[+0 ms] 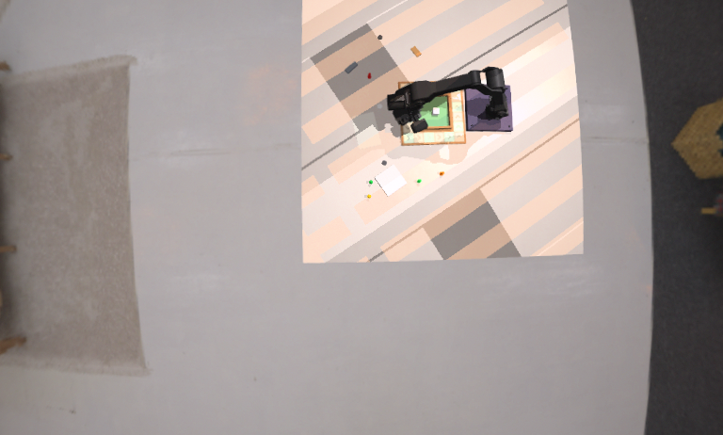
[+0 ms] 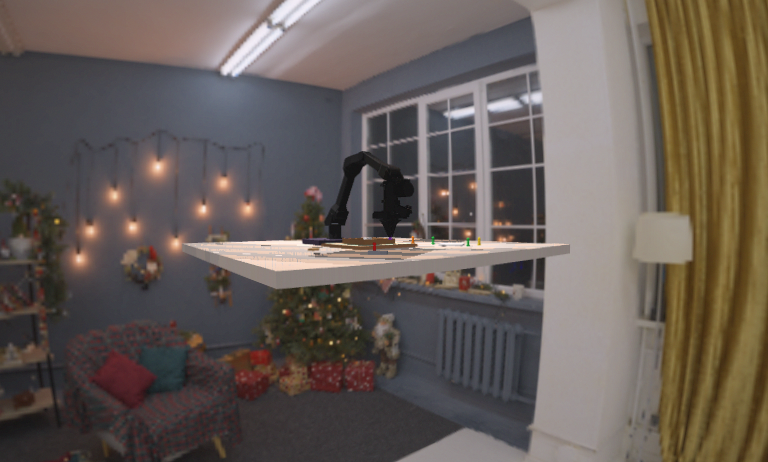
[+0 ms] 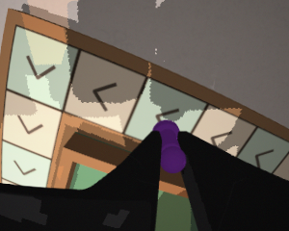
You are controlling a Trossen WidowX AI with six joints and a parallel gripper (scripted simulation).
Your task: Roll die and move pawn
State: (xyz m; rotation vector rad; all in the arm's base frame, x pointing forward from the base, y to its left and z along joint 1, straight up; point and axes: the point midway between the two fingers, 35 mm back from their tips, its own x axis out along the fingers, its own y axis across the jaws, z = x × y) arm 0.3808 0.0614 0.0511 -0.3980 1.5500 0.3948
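Right now my gripper tip is 12 cm past the white die, 4 cm to the left of it and 2 cm above it. Round my gripper tip: purple pawn 1 cm above; red pawn 18 cm ahead, 18 cm to the right, 3 cm below; green dice tray 11 cm behind, 4 cm to the right, 3 cm below.
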